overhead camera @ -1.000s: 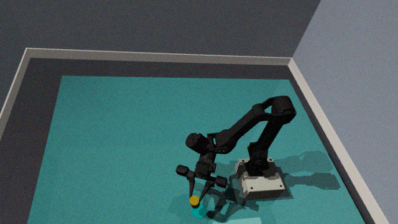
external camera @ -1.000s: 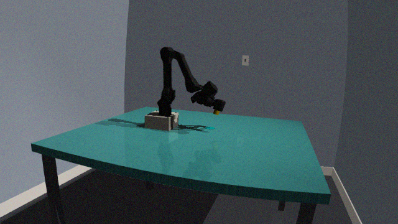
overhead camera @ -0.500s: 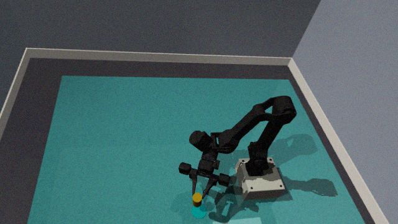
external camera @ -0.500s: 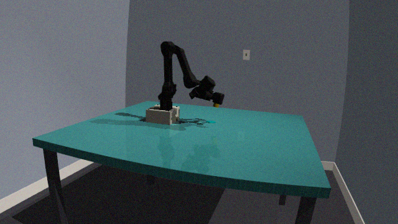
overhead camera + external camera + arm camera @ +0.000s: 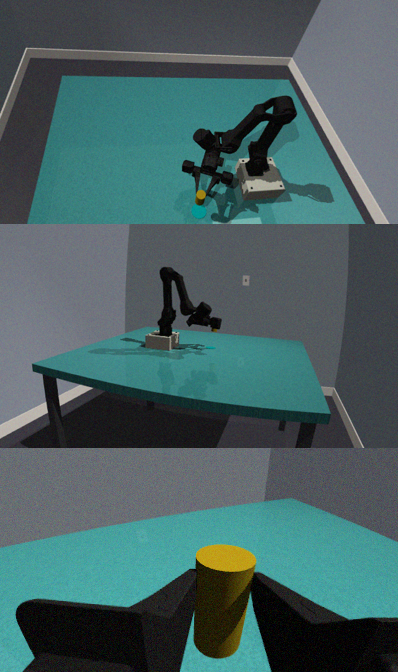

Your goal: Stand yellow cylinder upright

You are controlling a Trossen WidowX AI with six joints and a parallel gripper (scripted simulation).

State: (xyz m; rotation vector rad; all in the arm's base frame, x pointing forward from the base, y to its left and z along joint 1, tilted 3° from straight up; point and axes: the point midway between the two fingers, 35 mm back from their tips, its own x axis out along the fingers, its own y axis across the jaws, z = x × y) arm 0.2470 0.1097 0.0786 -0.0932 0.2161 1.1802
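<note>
The cyan circle is 150 mm below my gripper tip, 20 mm behind it and 10 mm to the right of it. From my gripper tip the other things lie so: yellow tall cylinder 20 mm below.
</note>
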